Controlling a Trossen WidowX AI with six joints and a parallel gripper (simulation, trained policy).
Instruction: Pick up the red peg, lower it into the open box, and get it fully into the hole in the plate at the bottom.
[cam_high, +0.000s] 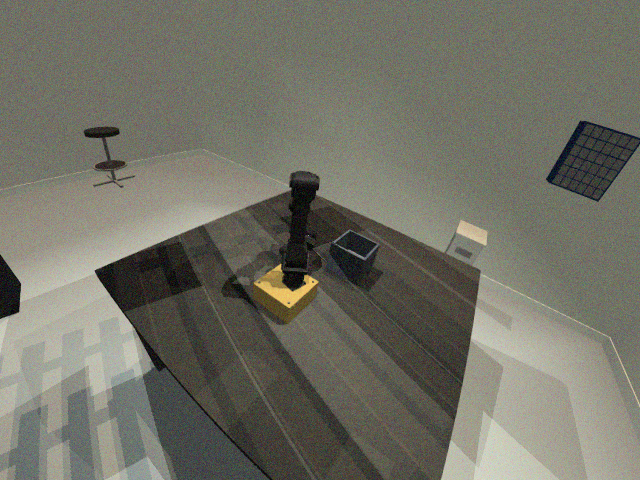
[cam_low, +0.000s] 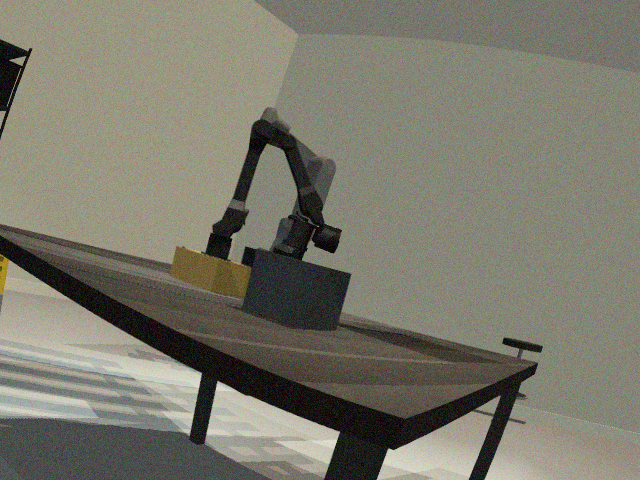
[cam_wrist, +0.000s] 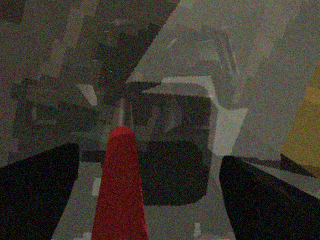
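Right now the red peg is 1 cm to the left of my gripper tip, 1 cm ahead of it and 1 cm above it. From my gripper tip the other things lie so: light plate 21 cm ahead, 15 cm to the right, 1 cm above.
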